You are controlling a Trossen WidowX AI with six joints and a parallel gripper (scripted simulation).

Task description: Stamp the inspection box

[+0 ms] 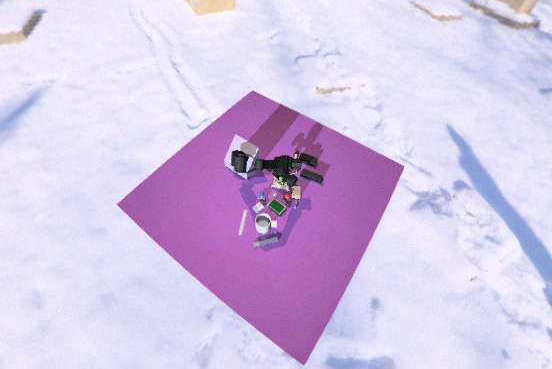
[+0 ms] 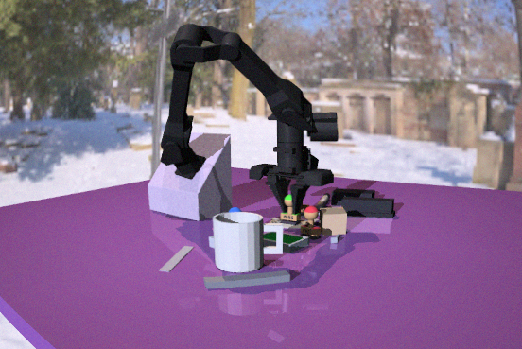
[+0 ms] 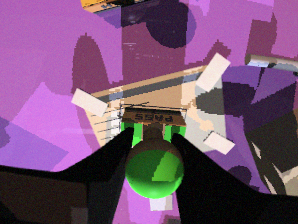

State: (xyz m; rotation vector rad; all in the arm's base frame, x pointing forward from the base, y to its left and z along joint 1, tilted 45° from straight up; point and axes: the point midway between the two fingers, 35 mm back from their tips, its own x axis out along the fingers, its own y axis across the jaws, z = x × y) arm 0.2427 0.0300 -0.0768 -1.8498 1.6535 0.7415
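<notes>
The green-knob stamp is right at my gripper tip. The rest, counted from my gripper tip: tan card 10 mm ahead, 30 mm below; orange stamp 30 mm behind, 80 mm to the left; tan block 110 mm ahead.
</notes>
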